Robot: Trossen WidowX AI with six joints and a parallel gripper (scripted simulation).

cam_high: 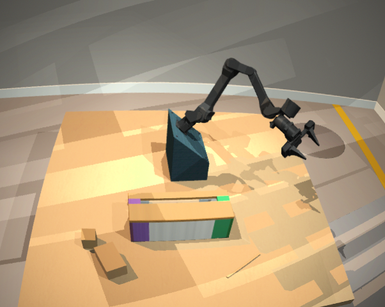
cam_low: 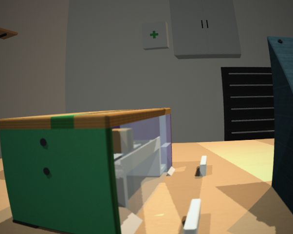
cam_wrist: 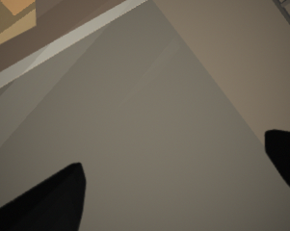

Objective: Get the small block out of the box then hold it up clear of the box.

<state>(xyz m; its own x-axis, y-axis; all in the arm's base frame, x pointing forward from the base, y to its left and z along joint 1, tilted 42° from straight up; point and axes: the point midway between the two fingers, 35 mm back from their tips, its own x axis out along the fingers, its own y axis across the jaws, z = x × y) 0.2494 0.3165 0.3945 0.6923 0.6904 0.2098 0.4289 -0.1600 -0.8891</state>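
Now: the box 50 cm to the right of my gripper tip, 27 cm below it and 10 cm ahead of it. Also, from my gripper tip: thin rod: 33 cm below, 31 cm ahead, 23 cm to the right; then block: 49 cm to the right, 24 cm below, 11 cm ahead.
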